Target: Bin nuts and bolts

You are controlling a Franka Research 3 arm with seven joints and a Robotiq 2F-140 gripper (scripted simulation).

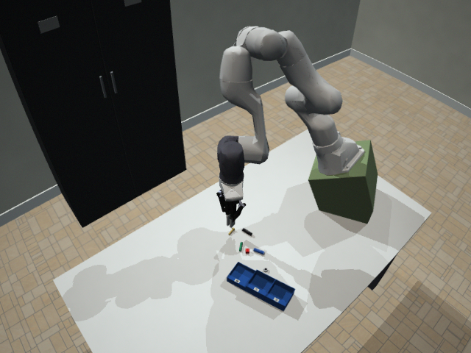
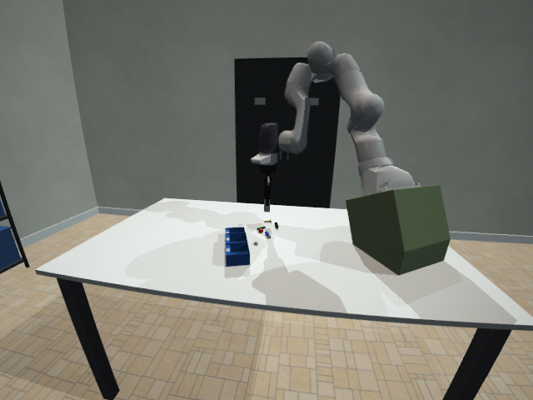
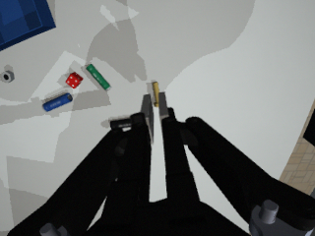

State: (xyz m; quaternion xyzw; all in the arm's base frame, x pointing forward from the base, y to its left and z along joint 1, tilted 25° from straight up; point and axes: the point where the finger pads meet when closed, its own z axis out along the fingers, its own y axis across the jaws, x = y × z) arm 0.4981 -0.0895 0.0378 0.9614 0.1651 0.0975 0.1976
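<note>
Right now the bolt is 1 cm behind my hand and 9 cm below it. Round my hand: green piece (1 cm ahead, 8 cm to the left, 9 cm below); black piece (6 cm behind, 4 cm to the left, 9 cm below); red piece (12 cm to the left, 9 cm below).
</note>
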